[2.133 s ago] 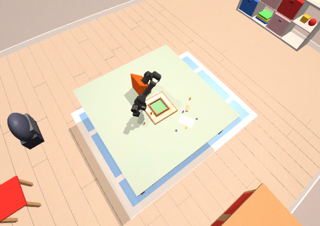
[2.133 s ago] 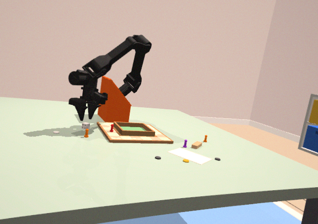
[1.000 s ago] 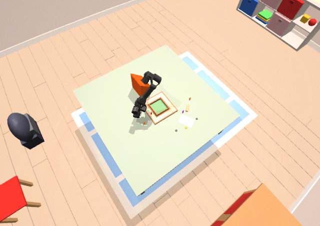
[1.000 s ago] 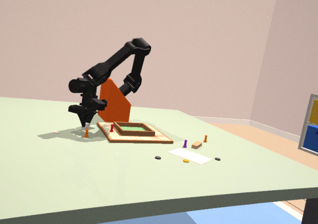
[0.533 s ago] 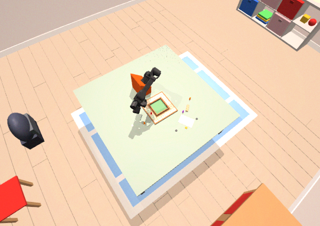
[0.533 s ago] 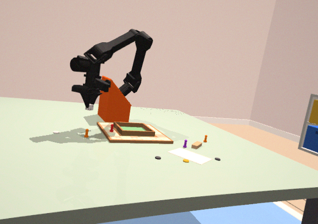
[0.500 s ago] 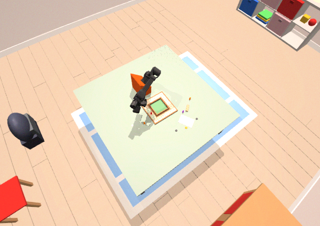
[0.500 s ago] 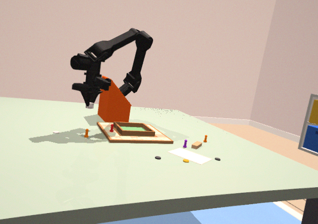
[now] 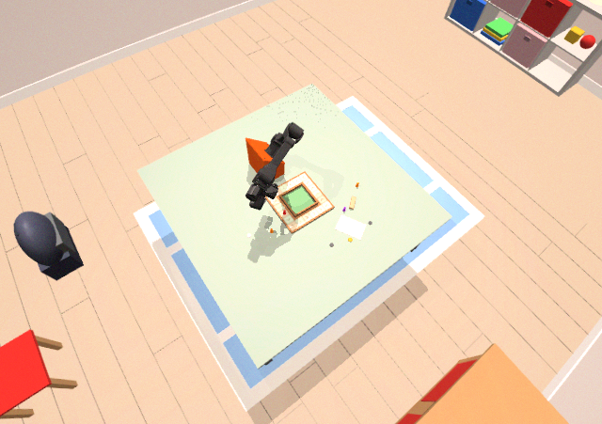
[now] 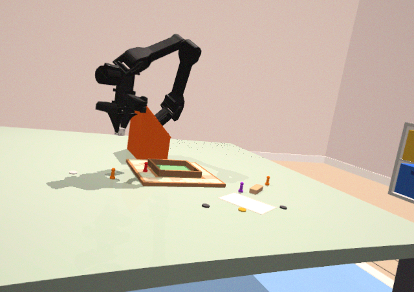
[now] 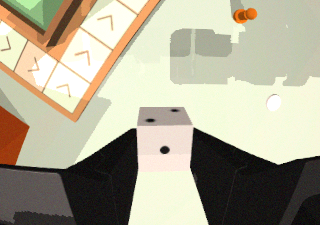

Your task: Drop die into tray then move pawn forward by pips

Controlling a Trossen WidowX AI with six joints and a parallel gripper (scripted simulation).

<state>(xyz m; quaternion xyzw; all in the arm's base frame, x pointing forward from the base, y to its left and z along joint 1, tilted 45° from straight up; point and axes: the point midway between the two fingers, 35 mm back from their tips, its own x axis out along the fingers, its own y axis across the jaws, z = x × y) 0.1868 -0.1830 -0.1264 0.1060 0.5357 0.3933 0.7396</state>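
The red pawn lies 10 cm below my gripper tip, 9 cm ahead of it and 7 cm to the left of it. The rest, counted from my gripper tip: purple pawn (33 cm to the left, 29 cm ahead, 11 cm below); green tray floor (19 cm to the left, 12 cm below, 8 cm ahead); white die (right at my gripper tip).
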